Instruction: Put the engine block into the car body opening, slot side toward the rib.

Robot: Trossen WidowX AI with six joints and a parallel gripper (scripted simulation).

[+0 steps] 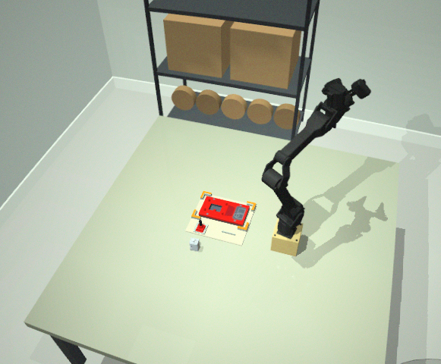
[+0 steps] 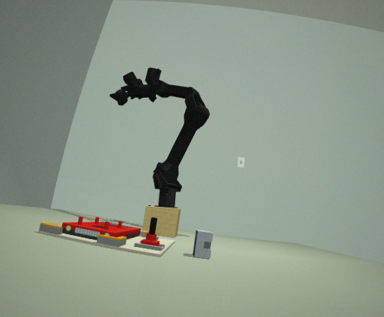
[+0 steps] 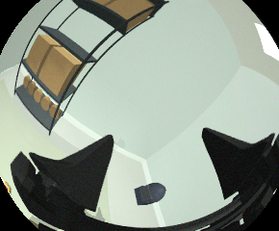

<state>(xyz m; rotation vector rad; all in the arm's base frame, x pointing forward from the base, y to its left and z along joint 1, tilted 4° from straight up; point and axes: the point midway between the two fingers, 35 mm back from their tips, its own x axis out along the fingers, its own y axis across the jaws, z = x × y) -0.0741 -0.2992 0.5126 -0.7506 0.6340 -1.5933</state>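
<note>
My gripper tip is now 57 cm to the right of the grey engine block, 56 cm above it and 39 cm short of it.
</note>
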